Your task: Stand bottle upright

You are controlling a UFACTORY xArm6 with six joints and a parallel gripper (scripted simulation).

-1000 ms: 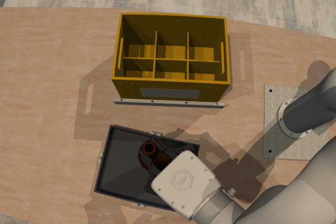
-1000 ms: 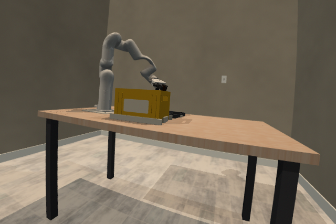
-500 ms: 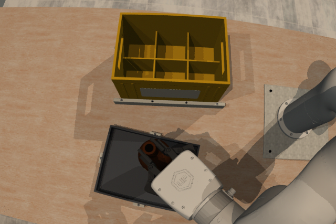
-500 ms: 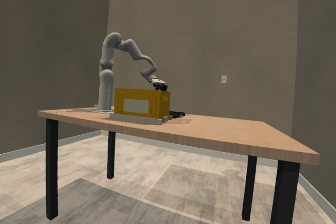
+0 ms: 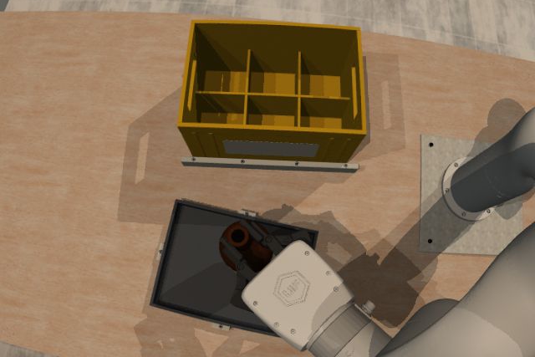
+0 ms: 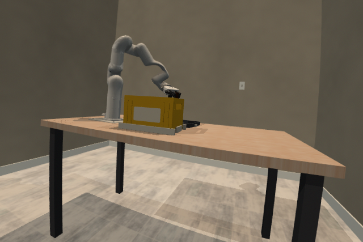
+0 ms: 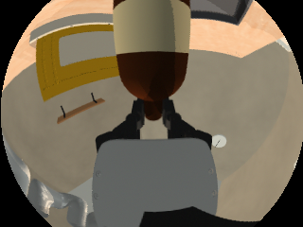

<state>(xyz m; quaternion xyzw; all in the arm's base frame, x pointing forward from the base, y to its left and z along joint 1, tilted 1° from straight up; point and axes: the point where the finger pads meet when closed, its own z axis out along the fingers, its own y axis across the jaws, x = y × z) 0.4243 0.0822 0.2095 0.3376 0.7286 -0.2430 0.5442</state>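
My hand is 60 mm above the brown bottle. Round my hand: yellow crate (60 mm behind, 250 mm to the right, 120 mm below); dark tray (30 mm ahead, 30 mm to the left, 190 mm below).
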